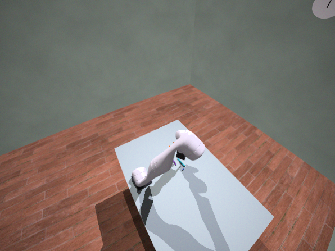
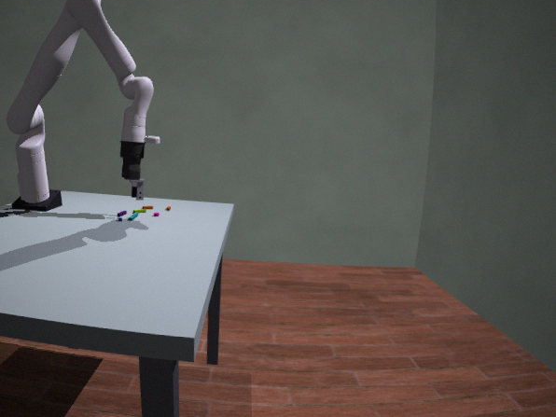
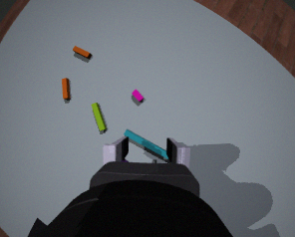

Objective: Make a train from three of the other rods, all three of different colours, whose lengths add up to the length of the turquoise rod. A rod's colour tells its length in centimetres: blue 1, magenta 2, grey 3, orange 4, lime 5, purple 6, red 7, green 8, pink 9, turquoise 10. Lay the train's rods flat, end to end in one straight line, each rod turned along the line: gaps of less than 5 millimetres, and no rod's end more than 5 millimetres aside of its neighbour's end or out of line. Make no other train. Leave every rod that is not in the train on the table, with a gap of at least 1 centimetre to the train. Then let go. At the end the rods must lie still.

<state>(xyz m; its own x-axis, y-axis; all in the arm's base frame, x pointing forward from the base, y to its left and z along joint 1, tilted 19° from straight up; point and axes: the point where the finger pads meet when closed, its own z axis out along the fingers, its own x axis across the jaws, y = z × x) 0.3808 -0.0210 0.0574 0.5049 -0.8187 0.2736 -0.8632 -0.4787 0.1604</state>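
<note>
The blue rod lies 8 cm below my hand, 7 cm to the right of it and 3 cm behind it. From my hand the other things lie so: turquoise rod: 8 cm below, 1 cm to the right, 1 cm behind; then magenta rod: 8 cm below, 6 cm to the left, 5 cm ahead; then purple rod: 8 cm below, 6 cm behind, 3 cm to the left.
</note>
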